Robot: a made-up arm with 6 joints.
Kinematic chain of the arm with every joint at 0, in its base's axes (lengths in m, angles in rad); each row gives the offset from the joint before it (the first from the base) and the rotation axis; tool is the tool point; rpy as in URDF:
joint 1: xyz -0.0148 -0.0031 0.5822 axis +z
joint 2: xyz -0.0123 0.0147 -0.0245 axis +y
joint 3: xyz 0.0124 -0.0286 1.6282 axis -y
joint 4: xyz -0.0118 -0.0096 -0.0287 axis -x
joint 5: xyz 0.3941 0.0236 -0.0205 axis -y
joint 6: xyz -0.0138 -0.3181 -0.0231 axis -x
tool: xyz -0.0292 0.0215 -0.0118 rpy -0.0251 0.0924 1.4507
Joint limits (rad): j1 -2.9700..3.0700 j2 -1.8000..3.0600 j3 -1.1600..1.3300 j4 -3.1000..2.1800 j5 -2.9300..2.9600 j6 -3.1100..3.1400
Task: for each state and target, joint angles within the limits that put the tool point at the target. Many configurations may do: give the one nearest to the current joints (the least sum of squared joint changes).
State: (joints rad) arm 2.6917 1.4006 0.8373 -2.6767 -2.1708 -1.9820
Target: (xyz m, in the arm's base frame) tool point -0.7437 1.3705 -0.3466
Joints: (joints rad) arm 1.9268 1.8402 0.7226 -2.5141 -2.1576 -1.9749
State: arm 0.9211 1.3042 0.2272 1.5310 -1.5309 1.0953
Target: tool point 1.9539 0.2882 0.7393
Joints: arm 0.1693 1.3672 0.3687 1.4297 -1.5352 1.1161
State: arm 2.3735 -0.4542 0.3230 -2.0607 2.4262 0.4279
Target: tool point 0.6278 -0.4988 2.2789
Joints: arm 2.6510 -0.6883 0.9349 -2.1081 2.4142 0.4259
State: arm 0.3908 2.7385 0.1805 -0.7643 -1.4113 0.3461
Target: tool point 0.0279 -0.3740 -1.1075
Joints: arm 0.8215 3.0549 0.3975 -0.4386 -1.4908 0.3681
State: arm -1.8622 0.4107 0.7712 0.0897 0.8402 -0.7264
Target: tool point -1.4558 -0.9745 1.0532
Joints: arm -2.3791 1.0834 0.6047 -0.0173 0.8494 -0.7196
